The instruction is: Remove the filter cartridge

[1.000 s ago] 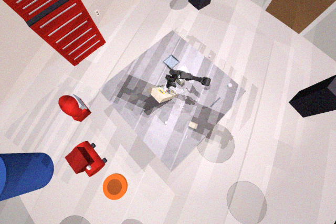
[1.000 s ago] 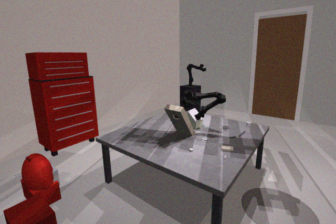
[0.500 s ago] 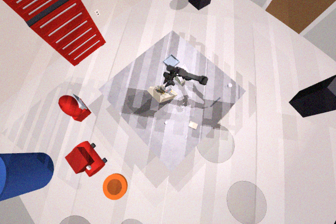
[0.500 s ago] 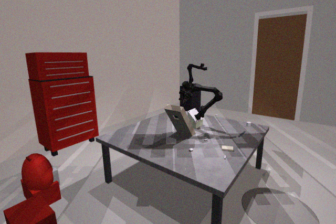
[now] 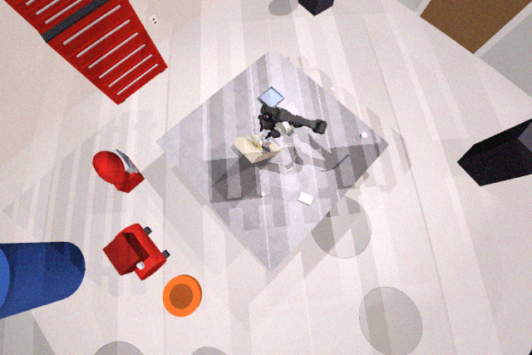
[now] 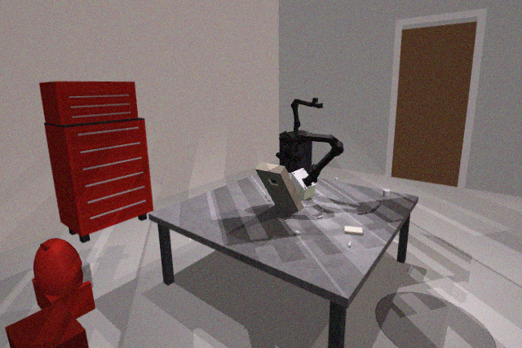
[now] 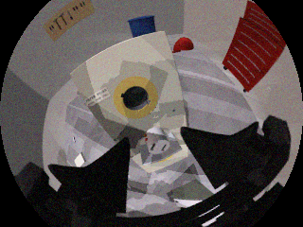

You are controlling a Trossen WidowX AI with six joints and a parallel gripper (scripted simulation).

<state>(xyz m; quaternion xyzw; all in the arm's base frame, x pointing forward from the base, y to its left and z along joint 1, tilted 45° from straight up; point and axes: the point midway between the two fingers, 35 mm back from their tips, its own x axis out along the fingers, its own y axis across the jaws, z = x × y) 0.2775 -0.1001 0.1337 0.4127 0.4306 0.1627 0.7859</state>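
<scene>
Right now my gripper tip is 9 cm above the round filter cartridge. From my gripper tip the other things lie so: small block (48 cm to the left, 26 cm below, 1 cm behind); beige service panel (11 cm below, 4 cm ahead, 1 cm to the left); square tray (32 cm behind, 31 cm to the right, 26 cm below).
</scene>
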